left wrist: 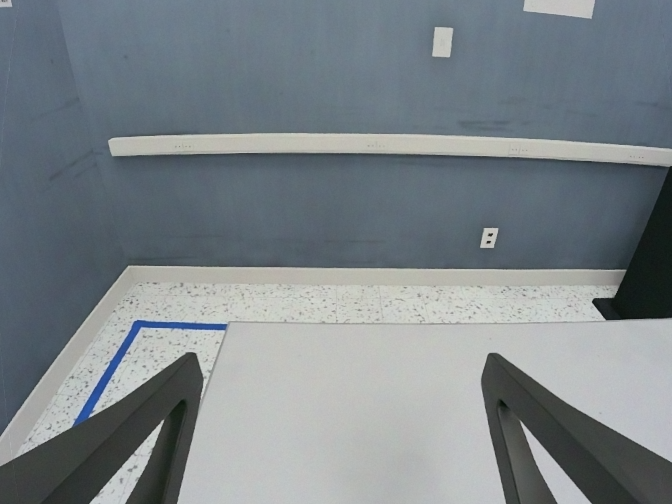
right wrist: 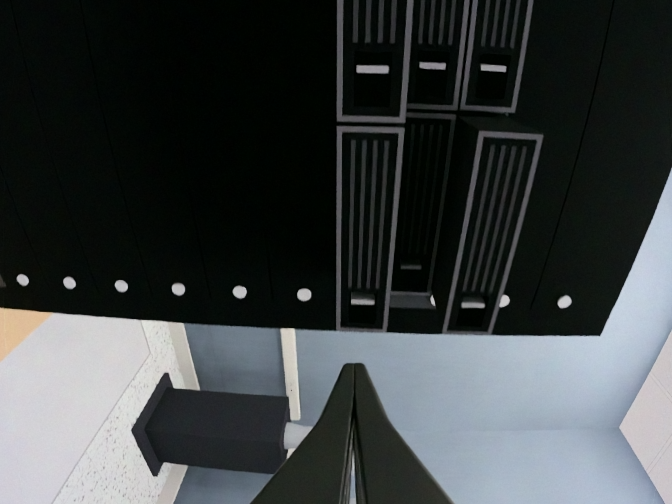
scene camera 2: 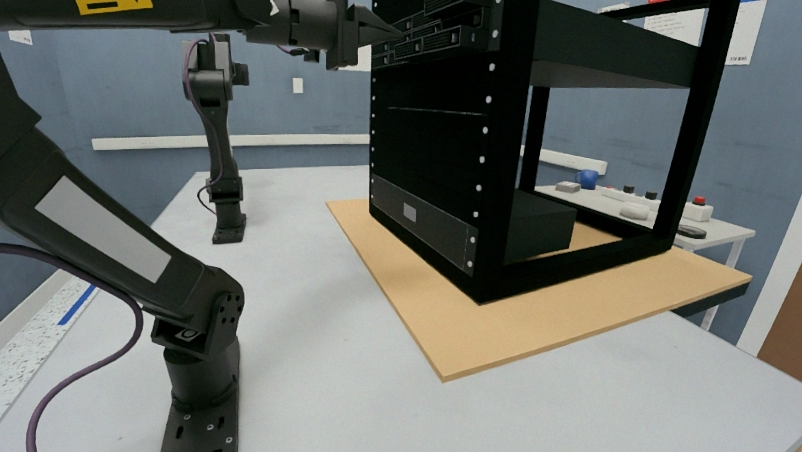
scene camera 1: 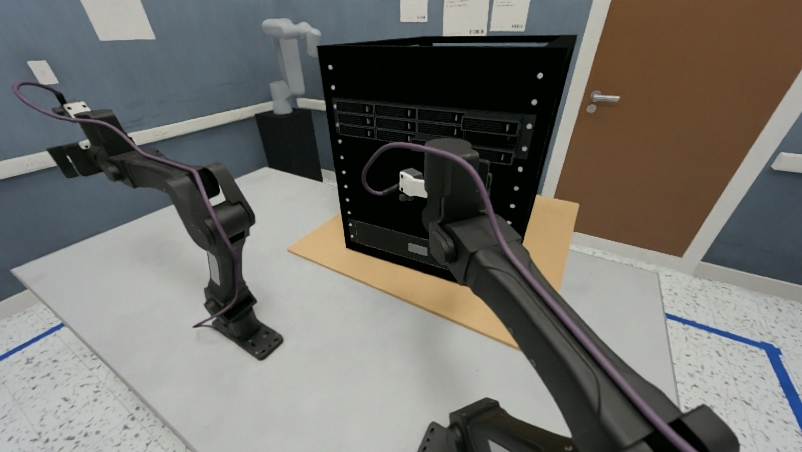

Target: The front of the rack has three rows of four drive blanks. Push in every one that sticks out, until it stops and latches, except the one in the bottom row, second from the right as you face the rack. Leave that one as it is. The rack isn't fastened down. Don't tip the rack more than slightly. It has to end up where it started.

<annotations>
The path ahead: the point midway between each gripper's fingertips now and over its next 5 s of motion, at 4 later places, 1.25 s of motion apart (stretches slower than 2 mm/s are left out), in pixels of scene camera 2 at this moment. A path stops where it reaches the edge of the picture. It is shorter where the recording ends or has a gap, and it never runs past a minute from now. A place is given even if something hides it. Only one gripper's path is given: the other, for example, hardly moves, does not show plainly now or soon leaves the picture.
The right gripper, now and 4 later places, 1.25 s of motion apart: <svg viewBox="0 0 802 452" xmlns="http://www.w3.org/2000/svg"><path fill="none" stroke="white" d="M402 36L434 39L446 46L453 46L457 46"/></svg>
</annotations>
